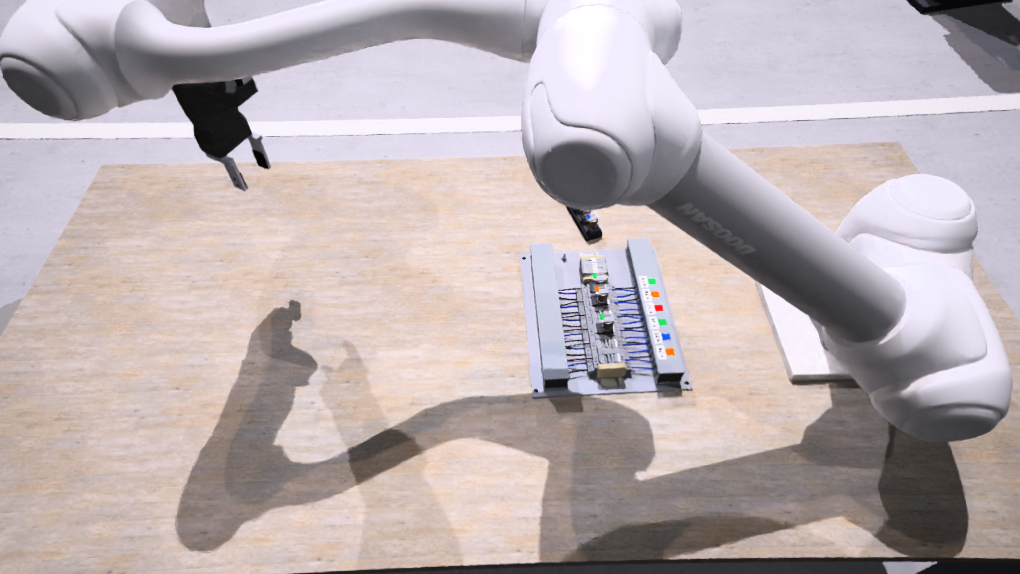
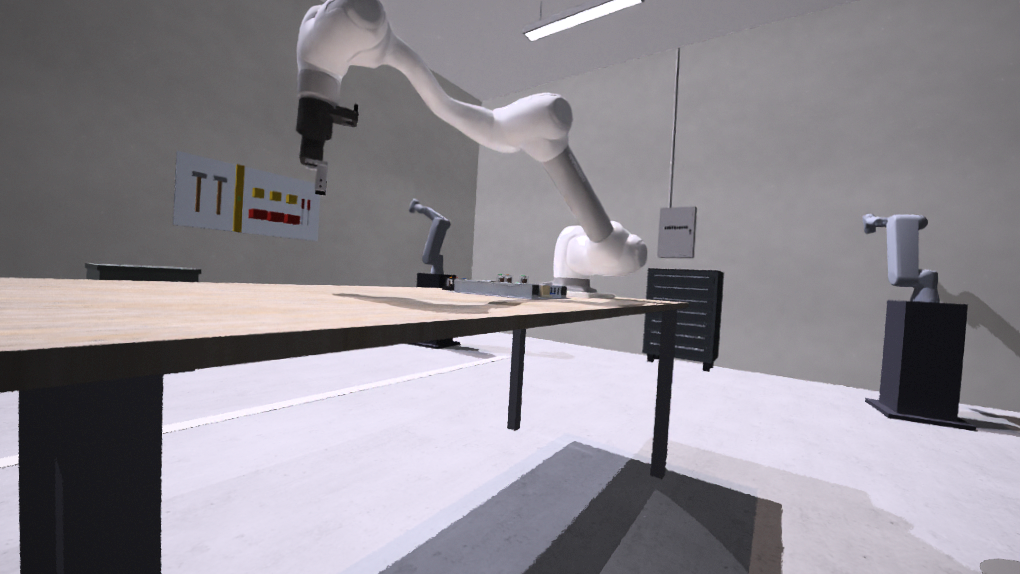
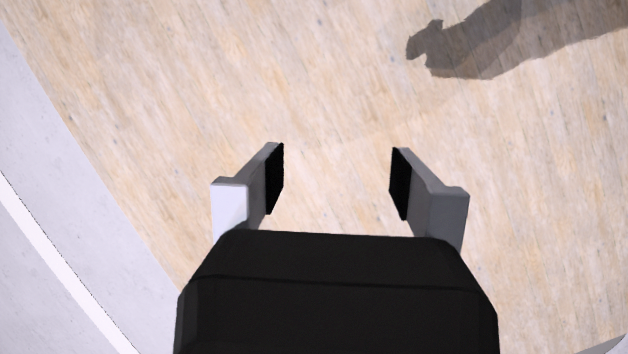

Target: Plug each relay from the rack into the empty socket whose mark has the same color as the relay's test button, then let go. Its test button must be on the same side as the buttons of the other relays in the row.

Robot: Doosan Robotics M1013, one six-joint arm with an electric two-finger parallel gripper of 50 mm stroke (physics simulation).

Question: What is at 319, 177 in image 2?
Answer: The gripper.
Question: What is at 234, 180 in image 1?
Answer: The gripper.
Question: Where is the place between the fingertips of the gripper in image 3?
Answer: At 336, 167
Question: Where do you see a grey panel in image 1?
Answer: At 638, 380
